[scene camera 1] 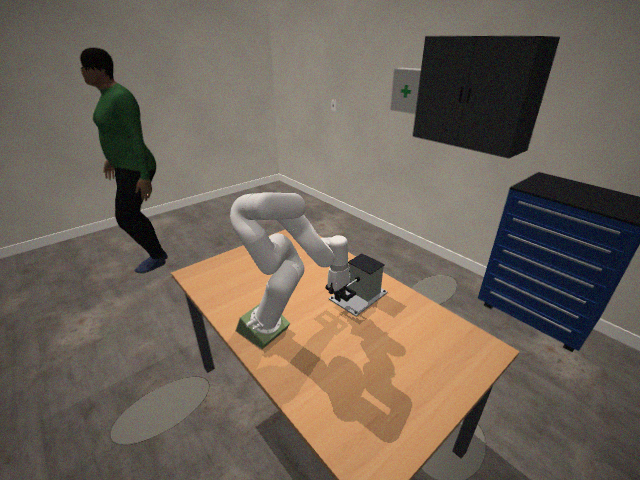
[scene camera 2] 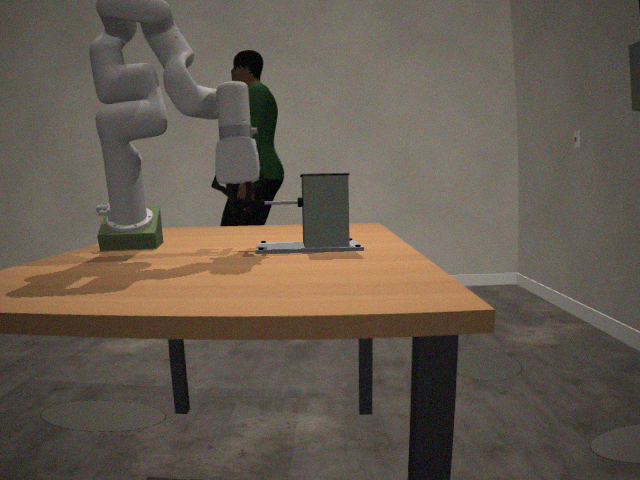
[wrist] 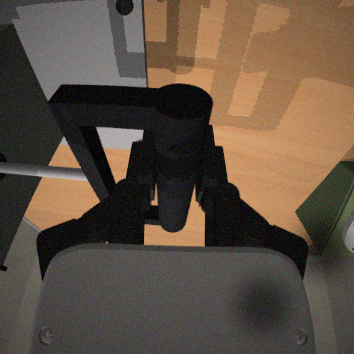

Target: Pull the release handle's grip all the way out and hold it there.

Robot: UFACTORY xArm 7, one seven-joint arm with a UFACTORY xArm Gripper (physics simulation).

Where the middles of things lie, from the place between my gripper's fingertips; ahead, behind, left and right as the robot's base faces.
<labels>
Now: the metal base plate (scene camera 2: 263, 247) 15 cm ahead of my hand, 1 cm to the left of it and 8 cm below it.
</labels>
